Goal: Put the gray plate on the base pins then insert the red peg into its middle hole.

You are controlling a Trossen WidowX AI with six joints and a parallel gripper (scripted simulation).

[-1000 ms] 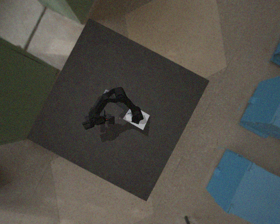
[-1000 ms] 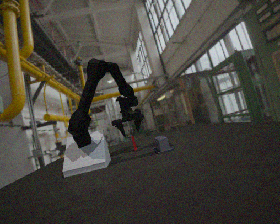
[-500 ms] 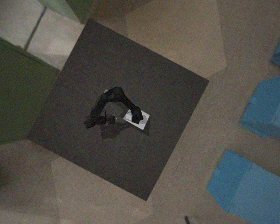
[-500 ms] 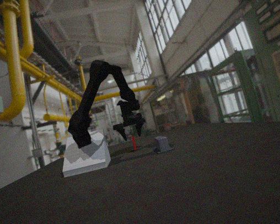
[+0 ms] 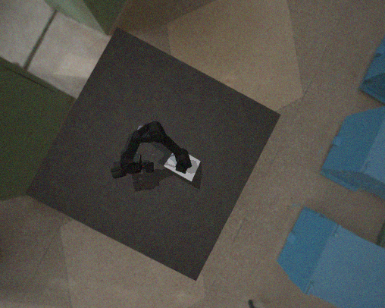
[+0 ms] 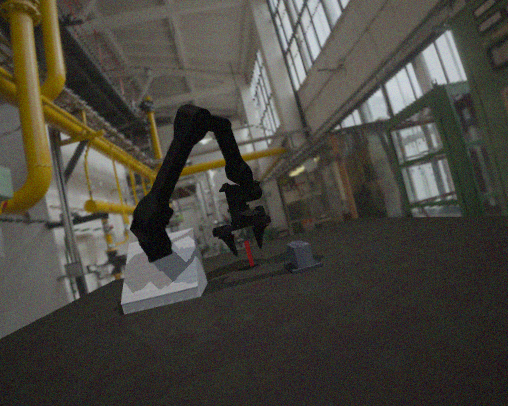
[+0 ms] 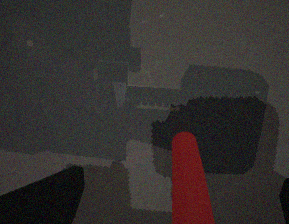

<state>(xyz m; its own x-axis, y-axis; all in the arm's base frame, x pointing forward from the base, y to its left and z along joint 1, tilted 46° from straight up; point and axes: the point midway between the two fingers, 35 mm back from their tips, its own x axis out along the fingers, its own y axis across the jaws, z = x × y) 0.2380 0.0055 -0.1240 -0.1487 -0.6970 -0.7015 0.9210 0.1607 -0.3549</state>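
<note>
My gripper tip is 200 mm to the left of the gray plate and 90 mm short of it. From my gripper tip the other things lie so: red peg: right at my gripper tip.
</note>
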